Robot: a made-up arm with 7 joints.
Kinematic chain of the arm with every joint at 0, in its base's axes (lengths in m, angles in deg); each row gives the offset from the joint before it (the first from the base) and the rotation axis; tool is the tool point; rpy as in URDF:
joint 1: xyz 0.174 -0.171 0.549 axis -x
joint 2: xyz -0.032 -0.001 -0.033 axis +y
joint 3: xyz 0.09 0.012 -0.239 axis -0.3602 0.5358 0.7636
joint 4: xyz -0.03 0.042 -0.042 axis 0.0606 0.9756 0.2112
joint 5: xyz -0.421 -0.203 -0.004 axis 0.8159 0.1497 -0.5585
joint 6: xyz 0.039 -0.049 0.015 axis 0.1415 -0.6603 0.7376
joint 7: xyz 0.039 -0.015 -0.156 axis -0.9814 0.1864 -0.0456
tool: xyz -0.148 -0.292 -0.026 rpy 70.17 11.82 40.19
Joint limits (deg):
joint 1: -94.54..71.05
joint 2: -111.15..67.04
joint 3: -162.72..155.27
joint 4: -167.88..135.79
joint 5: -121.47..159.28
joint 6: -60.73..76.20
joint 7: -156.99..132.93
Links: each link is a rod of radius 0.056 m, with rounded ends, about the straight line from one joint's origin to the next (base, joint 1, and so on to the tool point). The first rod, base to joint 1, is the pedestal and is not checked.
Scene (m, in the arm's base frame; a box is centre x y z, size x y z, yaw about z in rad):
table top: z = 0
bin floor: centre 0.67 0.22 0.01 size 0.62 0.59 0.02 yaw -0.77
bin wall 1: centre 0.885 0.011 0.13 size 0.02 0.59 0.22 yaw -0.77
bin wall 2: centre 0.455 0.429 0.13 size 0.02 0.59 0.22 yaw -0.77
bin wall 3: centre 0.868 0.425 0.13 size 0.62 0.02 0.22 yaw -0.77
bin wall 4: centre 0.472 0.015 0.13 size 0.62 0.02 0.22 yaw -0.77
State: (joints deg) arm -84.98 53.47 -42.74 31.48 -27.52 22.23 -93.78
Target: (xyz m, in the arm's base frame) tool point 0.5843 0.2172 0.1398
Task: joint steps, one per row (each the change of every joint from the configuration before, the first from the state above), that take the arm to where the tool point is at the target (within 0.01 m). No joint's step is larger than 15 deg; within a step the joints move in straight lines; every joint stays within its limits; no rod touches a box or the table.
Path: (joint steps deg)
1: -0.37 -3.43 13.10 4.75 7.54 -3.02 -2.68
2: -0.36 -3.43 13.11 4.75 7.55 -3.02 -2.68
3: -0.37 -3.43 13.10 4.74 7.54 -3.02 -2.68
4: -0.37 -3.43 13.11 4.75 7.54 -3.02 -2.69
5: -0.36 -3.43 13.10 4.75 7.55 -3.02 -2.68
6: -0.37 -3.43 13.11 4.75 7.54 -3.02 -2.68
7: -0.36 -3.43 13.10 4.75 7.54 -3.02 -2.68
8: -2.34 12.52 7.73 14.53 -10.93 -5.16 6.58
9: -2.33 12.53 7.73 14.54 -10.93 -5.15 6.59
10: -2.33 12.53 7.73 14.54 -10.93 -5.16 6.59
11: 0.00 -3.55 -5.65 -6.21 -8.30 -3.68 10.54
12: 0.00 -3.55 -5.65 -6.21 -8.31 -3.69 10.54
13: 0.00 -3.55 -5.65 -6.21 -8.30 -3.68 10.54

